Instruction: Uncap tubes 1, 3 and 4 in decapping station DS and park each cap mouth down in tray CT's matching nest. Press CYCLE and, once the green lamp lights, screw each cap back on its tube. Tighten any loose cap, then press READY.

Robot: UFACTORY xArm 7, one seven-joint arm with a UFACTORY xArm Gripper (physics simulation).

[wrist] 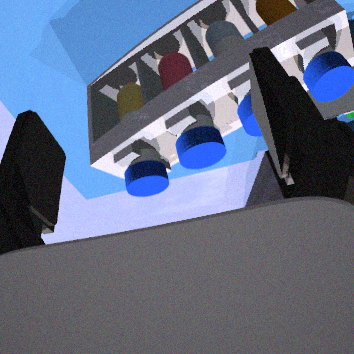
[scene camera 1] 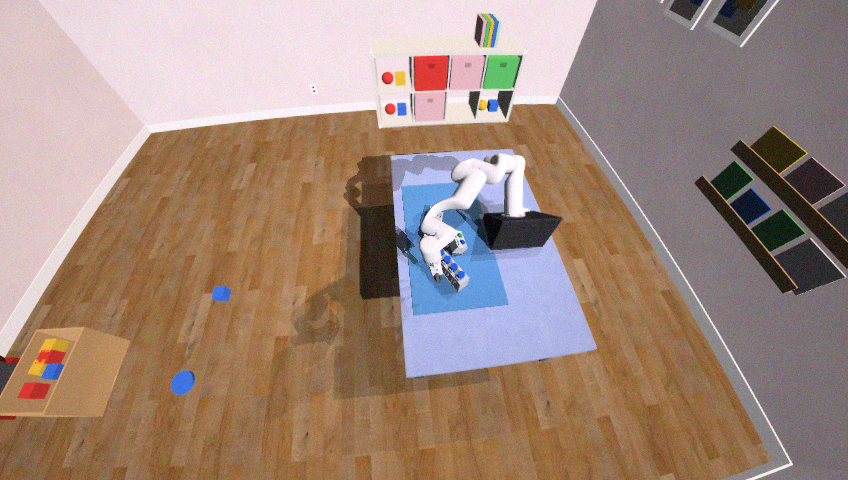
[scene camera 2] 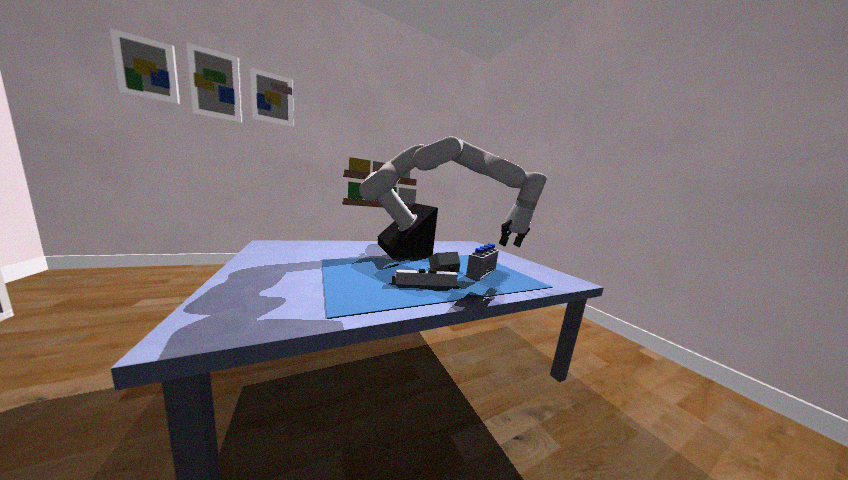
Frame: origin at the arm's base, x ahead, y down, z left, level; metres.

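Seen in the pictures: gripper, fingertip midpoint: (wrist: 143,103) (scene camera 2: 509,245); arm's base, origin of the base link: (scene camera 1: 513,215) (scene camera 2: 408,223).
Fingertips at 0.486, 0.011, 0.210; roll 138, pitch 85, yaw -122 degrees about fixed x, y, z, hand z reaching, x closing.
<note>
Offsets run from my fingertips to a thing's top centre, as dx, dy, dz. "spot": to the spot under its first point. Level surfaces: height alone.
Station DS @(-0.086, +0.042, -0.039) (scene camera 1: 462,286) (scene camera 2: 482,266) (wrist: 150,113) is an upright grey-white rack with several capped tubes. Its blue caps include an end cap @(-0.116, +0.024, +0.033) (wrist: 146,180), a neighbouring cap @(-0.096, +0.024, -0.015) (wrist: 201,148) and a far cap @(-0.056, +0.024, -0.112) (wrist: 328,77); another is partly behind a finger. A yellow tube @(spot: -0.101, +0.104, +0.030) (wrist: 130,100), a crimson tube (wrist: 175,71) and a grey tube (wrist: 223,39) show in its slots. My gripper (scene camera 1: 437,277) (scene camera 2: 511,242) (wrist: 143,103) is open and empty, above and beside the rack. Tube numbers cannot be read. A low white block @(-0.091, +0.092, -0.346) (scene camera 2: 425,278), possibly tray CT, is largely hidden by the arm in scene camera 1.
A box @(-0.176, +0.061, -0.191) (scene camera 1: 458,245) (scene camera 2: 444,261) with green and blue round parts stands near the rack. These things stand on a blue mat @(dy +0.145) (scene camera 1: 458,303) (scene camera 2: 357,297) on the lilac table @(dy +0.148) (scene camera 1: 499,342) (scene camera 2: 238,321). The arm's black base (scene camera 1: 520,231) (scene camera 2: 410,234) stands behind the mat.
</note>
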